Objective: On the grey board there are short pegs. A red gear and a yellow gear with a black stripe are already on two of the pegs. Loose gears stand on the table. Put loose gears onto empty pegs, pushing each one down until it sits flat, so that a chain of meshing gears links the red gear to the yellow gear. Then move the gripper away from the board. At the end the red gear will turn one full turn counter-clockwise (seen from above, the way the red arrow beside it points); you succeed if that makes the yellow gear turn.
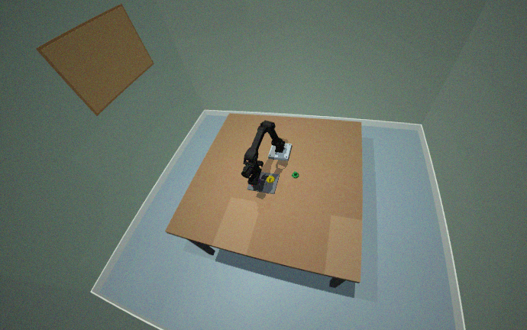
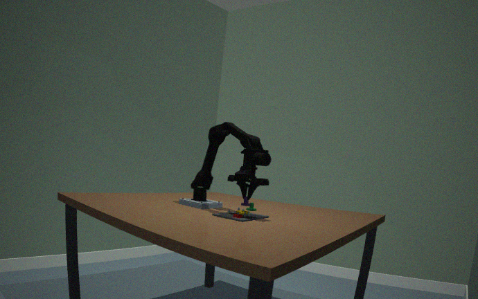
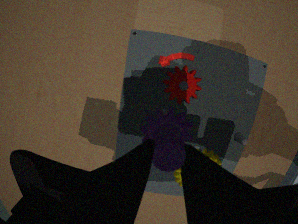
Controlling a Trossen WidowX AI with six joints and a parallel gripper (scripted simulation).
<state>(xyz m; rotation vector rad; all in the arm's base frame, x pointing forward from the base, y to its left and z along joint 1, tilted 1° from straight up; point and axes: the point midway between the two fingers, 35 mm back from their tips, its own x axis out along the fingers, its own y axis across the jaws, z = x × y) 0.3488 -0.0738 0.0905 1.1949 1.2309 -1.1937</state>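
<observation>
The purple gear lies 1 cm below my gripper tip. Also, from my gripper tip: green gear 13 cm behind, 24 cm to the left, 7 cm below; then yellow gear 6 cm behind, 7 cm to the left, 7 cm below; then red gear 1 cm behind, 4 cm to the right, 7 cm below.
</observation>
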